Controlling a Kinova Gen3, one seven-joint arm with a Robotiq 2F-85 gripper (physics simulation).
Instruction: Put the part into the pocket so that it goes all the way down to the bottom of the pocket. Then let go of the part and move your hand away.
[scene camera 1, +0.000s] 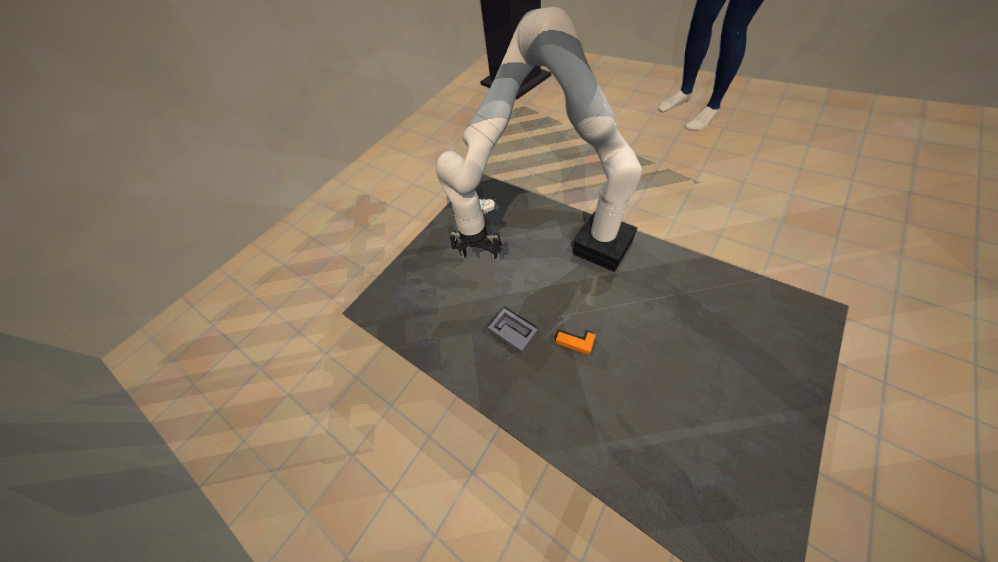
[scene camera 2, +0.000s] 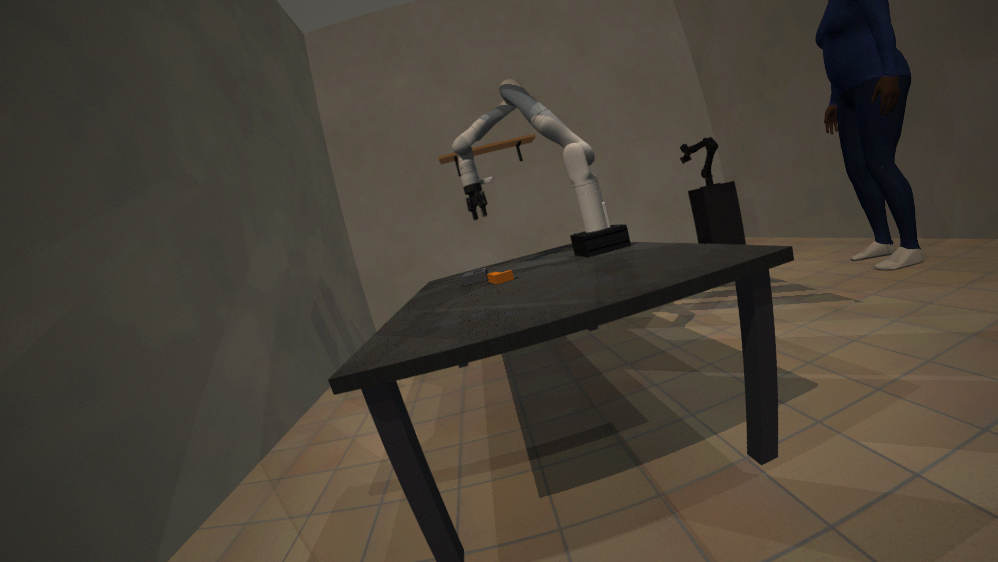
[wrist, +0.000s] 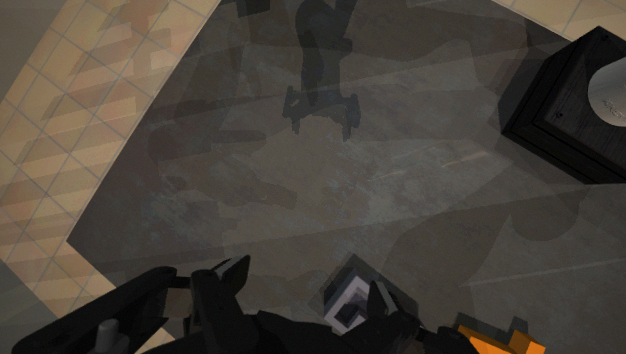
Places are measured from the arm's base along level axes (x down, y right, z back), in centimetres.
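Pixels of known places: gripper, fingertip midpoint: (scene camera 1: 479, 256) (scene camera 2: 480, 218) (wrist: 307, 281); arm's base at its link origin: (scene camera 1: 604, 232) (scene camera 2: 597, 229) (wrist: 620, 94).
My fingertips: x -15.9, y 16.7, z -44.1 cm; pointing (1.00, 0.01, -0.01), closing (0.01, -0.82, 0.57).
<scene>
For each thing: its middle in the pictures, then the offset to it from my fingertips. Level surfaces: height alone.
- orange L-shaped part at the middle of its body: (wrist: 497, 344) (scene camera 2: 500, 276) (scene camera 1: 575, 339) dx +22.3, dy -33.5, dz +6.6 cm
- dark table at its surface level: dx +23.8 cm
- grey block at the middle of its body: (wrist: 372, 318) (scene camera 1: 512, 330) (scene camera 2: 475, 276) dx +22.0, dy -16.5, dz -4.9 cm
The orange L-shaped part (scene camera 1: 576, 342) (scene camera 2: 500, 277) lies flat on the dark table (scene camera 1: 698, 390) (scene camera 2: 433, 335), beside the grey block and apart from it. It is cut off at the lower right edge of the wrist view (wrist: 526, 345). The grey block (scene camera 1: 513, 339) (scene camera 2: 474, 277) (wrist: 336, 304) has an empty L-shaped pocket in its top. My gripper (scene camera 1: 479, 255) (scene camera 2: 479, 215) (wrist: 307, 281) is open and empty, pointing down high above the table, away from the part and the block. In the wrist view its right finger covers some of the block.
The black arm base (scene camera 1: 604, 251) (scene camera 2: 600, 240) (wrist: 550, 115) stands on the table behind the part. A wall shelf (scene camera 2: 495, 145) shows behind the arm. A small black arm on a dark pedestal (scene camera 2: 715, 209) and a person in blue (scene camera 2: 866, 90) stand off the table.
</scene>
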